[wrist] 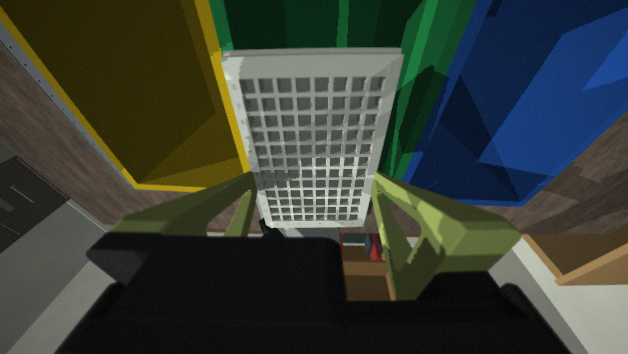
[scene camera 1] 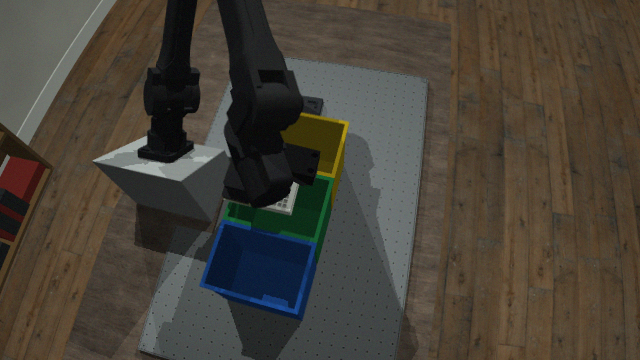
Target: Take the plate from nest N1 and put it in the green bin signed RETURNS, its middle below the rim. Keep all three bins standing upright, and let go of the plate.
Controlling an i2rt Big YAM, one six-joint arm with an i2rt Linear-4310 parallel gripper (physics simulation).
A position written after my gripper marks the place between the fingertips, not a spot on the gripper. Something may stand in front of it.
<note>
In view: my gripper (scene camera 1: pixel 256 183), a yellow bin (scene camera 1: pixel 327 135), a blue bin (scene camera 1: pixel 265 270), a green bin (scene camera 1: pixel 312 208) and a white gridded plate (wrist: pixel 313 121).
The yellow bin also shows in the wrist view (wrist: pixel 150 89). The blue bin is seen too in the wrist view (wrist: pixel 525 95). The green bin shows as well in the wrist view (wrist: pixel 429 42).
</note>
